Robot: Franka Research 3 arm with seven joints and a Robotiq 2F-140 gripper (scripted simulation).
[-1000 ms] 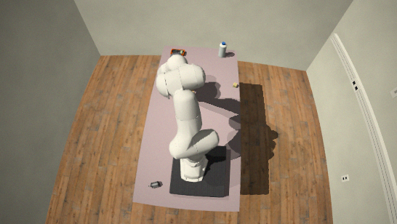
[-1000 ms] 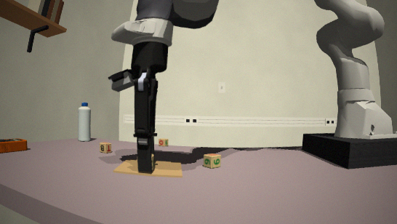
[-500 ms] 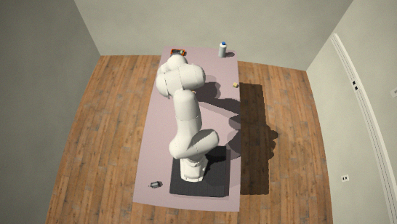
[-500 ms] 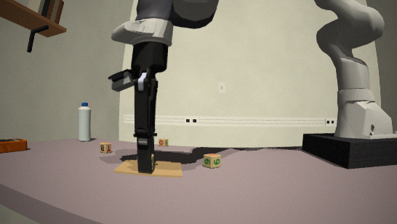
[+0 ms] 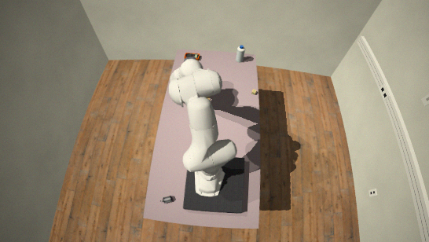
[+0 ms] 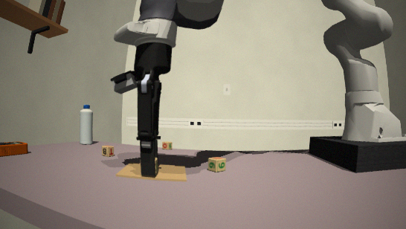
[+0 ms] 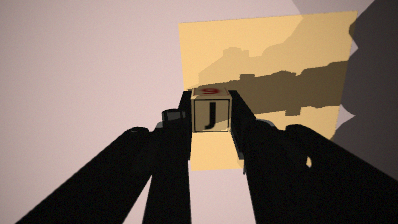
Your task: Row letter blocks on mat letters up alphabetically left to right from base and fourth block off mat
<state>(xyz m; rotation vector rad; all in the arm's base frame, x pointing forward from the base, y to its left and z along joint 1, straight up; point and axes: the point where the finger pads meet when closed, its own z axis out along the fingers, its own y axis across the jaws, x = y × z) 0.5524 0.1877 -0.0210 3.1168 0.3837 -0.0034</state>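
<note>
Right now the tan mat is 5 cm to the right of my hand, 4 cm below it and 1 cm ahead of it. The rest, counted from my hand: small dark object: 76 cm behind, 6 cm to the left, 2 cm below; then white bottle: 48 cm ahead, 32 cm to the right, 4 cm above; then block: 22 cm ahead, 15 cm to the right, 3 cm below.
</note>
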